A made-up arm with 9 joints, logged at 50 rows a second.
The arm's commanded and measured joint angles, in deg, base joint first. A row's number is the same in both.
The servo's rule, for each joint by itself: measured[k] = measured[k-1] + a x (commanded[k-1-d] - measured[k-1]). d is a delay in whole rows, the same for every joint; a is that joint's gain. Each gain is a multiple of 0.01, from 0.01 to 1. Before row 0 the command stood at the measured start. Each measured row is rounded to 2 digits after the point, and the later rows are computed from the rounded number. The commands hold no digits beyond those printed.
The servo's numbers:
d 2
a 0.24 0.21 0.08 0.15 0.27 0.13 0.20 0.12 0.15
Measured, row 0: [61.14 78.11 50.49 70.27 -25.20 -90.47 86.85 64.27 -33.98]
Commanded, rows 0 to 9: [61.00 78.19 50.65 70.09 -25.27 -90.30 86.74 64.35 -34.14]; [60.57 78.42 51.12 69.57 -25.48 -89.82 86.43 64.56 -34.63]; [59.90 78.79 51.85 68.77 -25.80 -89.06 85.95 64.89 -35.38]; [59.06 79.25 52.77 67.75 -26.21 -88.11 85.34 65.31 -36.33]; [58.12 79.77 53.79 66.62 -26.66 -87.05 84.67 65.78 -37.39]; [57.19 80.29 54.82 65.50 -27.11 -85.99 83.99 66.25 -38.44]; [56.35 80.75 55.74 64.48 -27.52 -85.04 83.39 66.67 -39.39]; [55.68 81.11 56.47 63.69 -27.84 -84.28 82.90 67.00 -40.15]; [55.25 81.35 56.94 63.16 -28.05 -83.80 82.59 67.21 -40.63]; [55.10 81.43 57.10 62.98 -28.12 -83.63 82.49 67.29 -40.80]
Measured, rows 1 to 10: [61.14 78.11 50.49 70.27 -25.20 -90.47 86.85 64.27 -33.98]; [61.14 78.11 50.49 70.27 -25.20 -90.47 86.85 64.27 -33.98]; [61.11 78.13 50.50 70.24 -25.22 -90.45 86.83 64.28 -34.00]; [60.98 78.19 50.55 70.14 -25.29 -90.37 86.75 64.31 -34.09]; [60.72 78.32 50.65 69.93 -25.43 -90.20 86.59 64.38 -34.28]; [60.32 78.52 50.82 69.60 -25.64 -89.93 86.34 64.49 -34.59]; [59.79 78.78 51.06 69.15 -25.92 -89.56 86.01 64.64 -35.01]; [59.17 79.10 51.36 68.60 -26.24 -89.10 85.61 64.83 -35.52]; [58.49 79.45 51.71 67.98 -26.59 -88.57 85.17 65.05 -36.10]; [57.82 79.80 52.09 67.34 -26.93 -88.01 84.72 65.28 -36.71]
